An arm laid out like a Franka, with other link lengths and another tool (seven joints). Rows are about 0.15 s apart.
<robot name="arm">
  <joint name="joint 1" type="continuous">
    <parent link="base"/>
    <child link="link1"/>
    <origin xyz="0 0 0.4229" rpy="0 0 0"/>
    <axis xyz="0 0 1"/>
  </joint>
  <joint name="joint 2" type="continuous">
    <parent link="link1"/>
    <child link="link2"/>
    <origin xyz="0 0 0" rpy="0 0 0"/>
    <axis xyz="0 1 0"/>
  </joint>
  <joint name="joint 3" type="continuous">
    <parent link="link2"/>
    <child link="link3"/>
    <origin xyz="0 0 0.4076" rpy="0 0 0"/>
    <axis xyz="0 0 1"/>
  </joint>
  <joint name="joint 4" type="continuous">
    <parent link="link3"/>
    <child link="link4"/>
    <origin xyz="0.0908 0 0" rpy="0 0 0"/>
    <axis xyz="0 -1 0"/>
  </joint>
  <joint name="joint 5" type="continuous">
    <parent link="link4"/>
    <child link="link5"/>
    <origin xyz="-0.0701 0 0.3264" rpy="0 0 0"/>
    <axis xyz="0 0 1"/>
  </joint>
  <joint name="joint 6" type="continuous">
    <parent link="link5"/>
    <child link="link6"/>
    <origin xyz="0 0 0" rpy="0 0 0"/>
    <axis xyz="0 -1 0"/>
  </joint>
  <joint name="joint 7" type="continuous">
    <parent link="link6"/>
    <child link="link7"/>
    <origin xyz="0.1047 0 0" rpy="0 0 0"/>
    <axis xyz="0 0 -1"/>
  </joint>
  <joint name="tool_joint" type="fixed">
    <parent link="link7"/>
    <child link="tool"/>
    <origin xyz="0 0.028 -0.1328" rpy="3.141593 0.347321 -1.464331"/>
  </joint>
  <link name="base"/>
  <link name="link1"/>
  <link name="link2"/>
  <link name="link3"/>
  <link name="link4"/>
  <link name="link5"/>
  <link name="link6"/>
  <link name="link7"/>
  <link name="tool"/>
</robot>
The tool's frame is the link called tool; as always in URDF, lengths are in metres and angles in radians. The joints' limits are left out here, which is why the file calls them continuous.
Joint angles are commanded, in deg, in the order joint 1, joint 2, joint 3, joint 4, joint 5, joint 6, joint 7. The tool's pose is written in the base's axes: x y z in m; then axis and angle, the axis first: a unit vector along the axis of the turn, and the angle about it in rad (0 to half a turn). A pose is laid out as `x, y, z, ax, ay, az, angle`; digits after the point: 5 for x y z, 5 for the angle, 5 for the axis.
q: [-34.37, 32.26, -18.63, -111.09, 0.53, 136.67, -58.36]
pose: 0.39569, -0.46663, 0.37072, -0.75884, 0.62092, 0.19653, 3.06752
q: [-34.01, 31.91, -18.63, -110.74, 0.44, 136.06, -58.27]
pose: 0.39946, -0.46468, 0.37556, -0.76060, 0.61897, 0.19587, 3.06821
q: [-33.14, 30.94, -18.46, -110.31, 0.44, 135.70, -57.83]
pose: 0.40985, -0.45891, 0.38732, -0.76554, 0.61569, 0.18674, 3.06814
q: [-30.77, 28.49, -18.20, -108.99, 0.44, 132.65, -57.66]
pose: 0.43184, -0.44006, 0.41640, -0.77877, 0.60065, 0.18095, 3.06332
